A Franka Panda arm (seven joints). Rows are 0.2 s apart.
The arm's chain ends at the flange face. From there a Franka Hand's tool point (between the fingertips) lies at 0.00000 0.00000 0.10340 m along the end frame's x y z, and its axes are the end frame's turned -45 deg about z.
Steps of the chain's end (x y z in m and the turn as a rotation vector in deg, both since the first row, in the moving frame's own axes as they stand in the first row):
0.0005, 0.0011, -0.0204, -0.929, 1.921, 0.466
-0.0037, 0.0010, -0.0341, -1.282, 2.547, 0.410
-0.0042, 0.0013, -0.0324, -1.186, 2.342, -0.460
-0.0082, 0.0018, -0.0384, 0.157, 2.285, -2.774
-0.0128, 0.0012, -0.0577, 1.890, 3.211, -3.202
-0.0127, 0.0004, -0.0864, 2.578, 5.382, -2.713
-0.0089, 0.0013, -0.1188, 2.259, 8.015, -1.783
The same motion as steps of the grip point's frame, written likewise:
0.0008, 0.0048, -0.0205, -2.015, 0.701, 0.466
-0.0017, 0.0030, -0.0342, -2.708, 0.894, 0.410
-0.0024, 0.0024, -0.0325, -2.495, 0.817, -0.460
-0.0039, -0.0019, -0.0385, -1.505, 1.727, -2.774
-0.0034, -0.0067, -0.0579, -0.934, 3.607, -3.202
0.0010, -0.0054, -0.0870, -1.983, 5.629, -2.713
0.0060, 0.0017, -0.1199, -4.070, 7.265, -1.783

